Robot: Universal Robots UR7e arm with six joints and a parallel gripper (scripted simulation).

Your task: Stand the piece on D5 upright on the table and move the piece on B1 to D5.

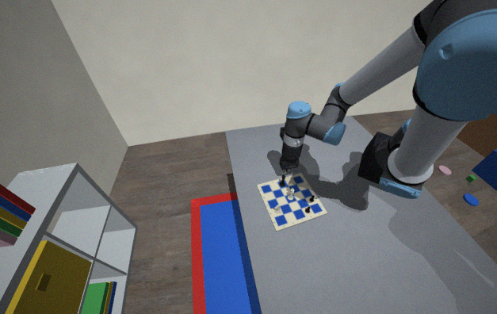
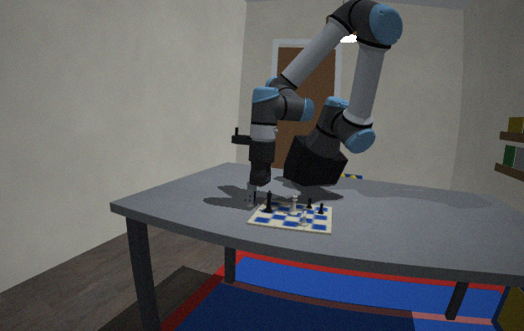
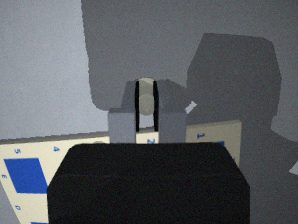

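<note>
My gripper is now 10 mm above the small white piece. Also, from my hand: chessboard (140 mm to the left, 30 mm below); tall black piece (20 mm ahead, 70 mm to the left, 10 mm above).
</note>
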